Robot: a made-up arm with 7 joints. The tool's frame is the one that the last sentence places.
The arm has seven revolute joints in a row. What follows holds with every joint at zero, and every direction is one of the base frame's. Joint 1 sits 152.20 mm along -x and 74.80 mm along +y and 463.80 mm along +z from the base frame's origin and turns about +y. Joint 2 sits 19.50 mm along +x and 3.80 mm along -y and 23.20 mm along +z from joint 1 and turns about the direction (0.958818, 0.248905, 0.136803). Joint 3 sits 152.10 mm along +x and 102.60 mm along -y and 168.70 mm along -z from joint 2 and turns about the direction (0.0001, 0.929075, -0.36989). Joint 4 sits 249.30 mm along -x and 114.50 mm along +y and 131.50 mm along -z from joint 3 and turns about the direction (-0.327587, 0.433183, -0.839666). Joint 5 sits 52.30 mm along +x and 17.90 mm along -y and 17.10 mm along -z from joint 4 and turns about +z. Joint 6 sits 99.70 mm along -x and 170.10 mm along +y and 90.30 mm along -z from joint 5 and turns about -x. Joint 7 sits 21.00 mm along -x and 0.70 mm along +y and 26.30 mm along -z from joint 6 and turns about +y. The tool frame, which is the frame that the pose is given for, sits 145.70 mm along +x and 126.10 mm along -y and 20.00 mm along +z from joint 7; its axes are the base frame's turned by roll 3.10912, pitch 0.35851 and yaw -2.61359 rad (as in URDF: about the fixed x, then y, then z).
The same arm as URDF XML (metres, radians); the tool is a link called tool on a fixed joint. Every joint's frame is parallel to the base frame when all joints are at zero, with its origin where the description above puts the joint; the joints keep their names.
<robot name="arm">
<link name="base"/>
<link name="link1"/>
<link name="link2"/>
<link name="link3"/>
<link name="link4"/>
<link name="link5"/>
<link name="link6"/>
<link name="link7"/>
<link name="tool"/>
<joint name="joint 1" type="continuous"><parent link="base"/><child link="link1"/><origin xyz="-0.1522 0.0748 0.4638"/><axis xyz="0 1 0"/></joint>
<joint name="joint 2" type="continuous"><parent link="link1"/><child link="link2"/><origin xyz="0.0195 -0.0038 0.0232"/><axis xyz="0.958818 0.248905 0.136803"/></joint>
<joint name="joint 3" type="continuous"><parent link="link2"/><child link="link3"/><origin xyz="0.1521 -0.1026 -0.1687"/><axis xyz="0.0001 0.929075 -0.36989"/></joint>
<joint name="joint 4" type="continuous"><parent link="link3"/><child link="link4"/><origin xyz="-0.2493 0.1145 -0.1315"/><axis xyz="-0.327587 0.433183 -0.839666"/></joint>
<joint name="joint 5" type="continuous"><parent link="link4"/><child link="link5"/><origin xyz="0.0523 -0.0179 -0.0171"/><axis xyz="0 0 1"/></joint>
<joint name="joint 6" type="continuous"><parent link="link5"/><child link="link6"/><origin xyz="-0.0997 0.1701 -0.0903"/><axis xyz="-1 0 0"/></joint>
<joint name="joint 7" type="continuous"><parent link="link6"/><child link="link7"/><origin xyz="-0.021 0.0007 -0.0263"/><axis xyz="0 1 0"/></joint>
<joint name="tool_fixed" type="fixed"><parent link="link7"/><child link="tool"/><origin xyz="0.1457 -0.1261 0.02" rpy="3.1091 0.3585 -2.6136"/></joint>
</robot>

